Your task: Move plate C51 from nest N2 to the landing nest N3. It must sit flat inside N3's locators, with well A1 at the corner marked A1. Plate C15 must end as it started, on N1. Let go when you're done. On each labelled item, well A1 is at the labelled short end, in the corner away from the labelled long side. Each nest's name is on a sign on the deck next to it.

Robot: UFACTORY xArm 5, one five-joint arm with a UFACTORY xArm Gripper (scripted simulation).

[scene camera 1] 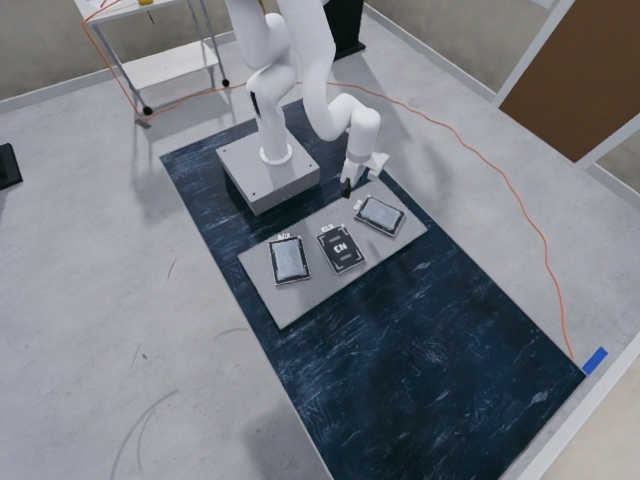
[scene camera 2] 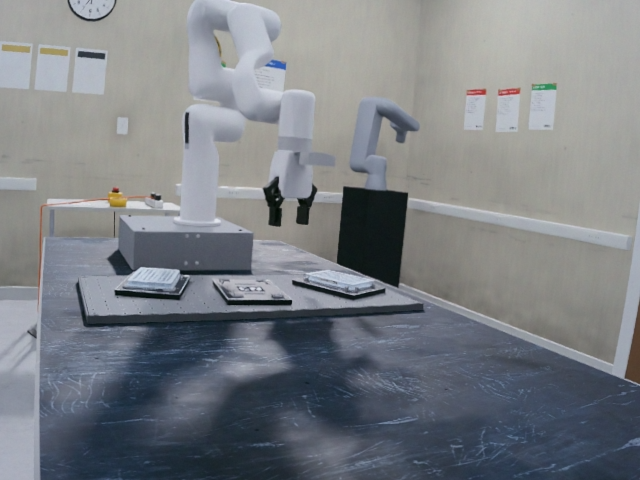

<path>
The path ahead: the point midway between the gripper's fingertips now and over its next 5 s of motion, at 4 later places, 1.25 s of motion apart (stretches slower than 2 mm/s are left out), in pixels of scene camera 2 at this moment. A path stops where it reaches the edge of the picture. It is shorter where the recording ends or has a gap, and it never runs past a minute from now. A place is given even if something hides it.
My gripper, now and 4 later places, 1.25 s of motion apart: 288,225; 338,231; 342,246; 340,269; 339,277
</path>
